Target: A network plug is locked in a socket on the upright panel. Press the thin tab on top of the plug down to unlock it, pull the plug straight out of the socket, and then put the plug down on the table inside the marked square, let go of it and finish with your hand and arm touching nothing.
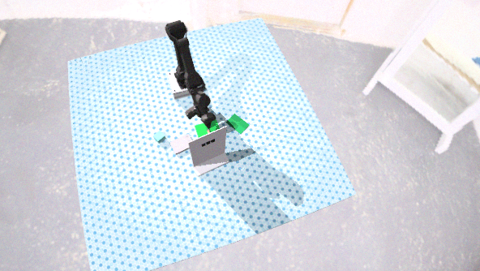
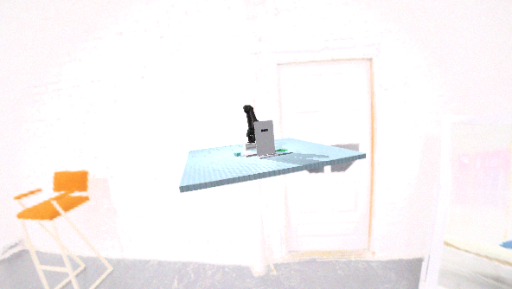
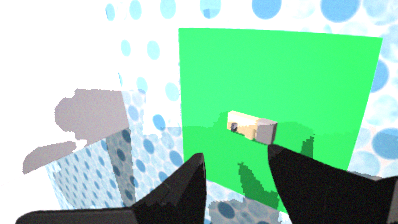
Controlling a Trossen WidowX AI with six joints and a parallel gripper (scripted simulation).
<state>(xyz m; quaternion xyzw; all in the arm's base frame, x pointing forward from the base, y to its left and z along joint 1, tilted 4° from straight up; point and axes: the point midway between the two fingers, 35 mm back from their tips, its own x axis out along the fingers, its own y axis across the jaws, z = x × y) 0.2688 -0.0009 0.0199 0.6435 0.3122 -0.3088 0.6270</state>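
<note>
Now: the network plug 3 cm below my gripper tip and 1 cm ahead of it. From my gripper tip the other things lie so: upright panel (16 cm ahead, 9 cm above, 7 cm to the right); flat white piece (15 cm to the right, 3 cm below, 1 cm ahead); green square (4 cm below, 1 cm ahead).
</note>
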